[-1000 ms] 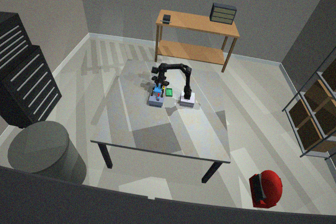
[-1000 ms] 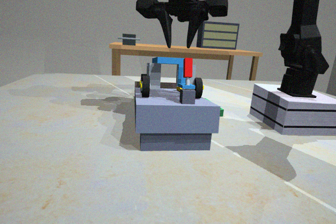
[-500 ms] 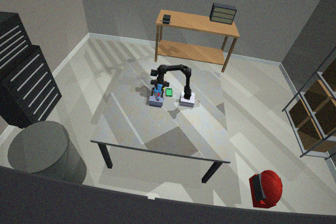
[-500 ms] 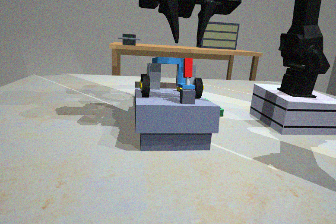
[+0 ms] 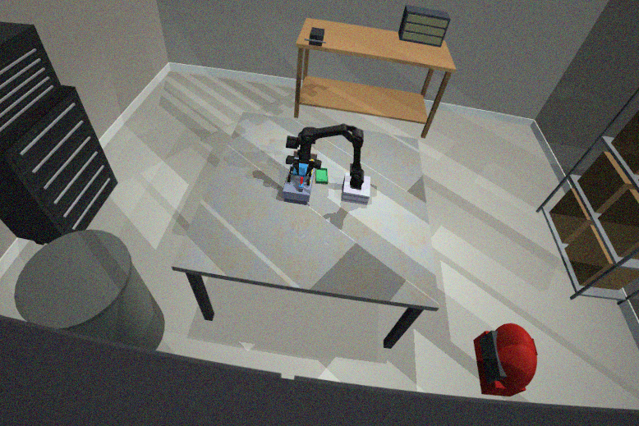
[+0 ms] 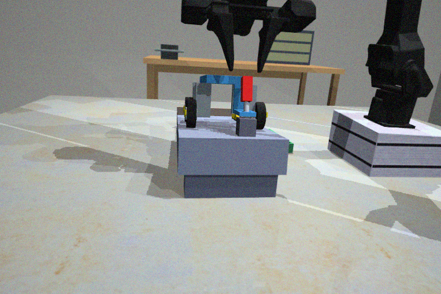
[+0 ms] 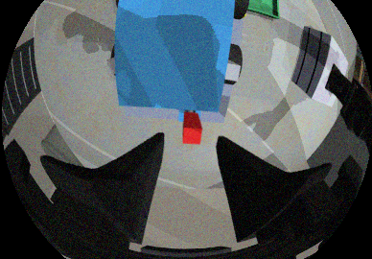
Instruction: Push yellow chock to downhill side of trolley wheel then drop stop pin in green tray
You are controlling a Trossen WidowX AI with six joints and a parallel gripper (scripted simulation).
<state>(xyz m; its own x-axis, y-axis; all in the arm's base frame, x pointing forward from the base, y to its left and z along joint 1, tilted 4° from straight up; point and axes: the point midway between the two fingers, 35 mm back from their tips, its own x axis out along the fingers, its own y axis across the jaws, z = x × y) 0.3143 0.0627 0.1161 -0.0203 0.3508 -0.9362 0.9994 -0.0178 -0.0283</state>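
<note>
Right now my gripper tip is 40 mm above the red-headed stop pin and 20 mm to the right of it. The rest, counted from my gripper tip: yellow chock 170 mm to the right, 90 mm below, 40 mm behind; trolley 80 mm to the right, 60 mm below, 20 mm ahead; green tray 190 mm to the right, 180 mm below, 110 mm behind.
</note>
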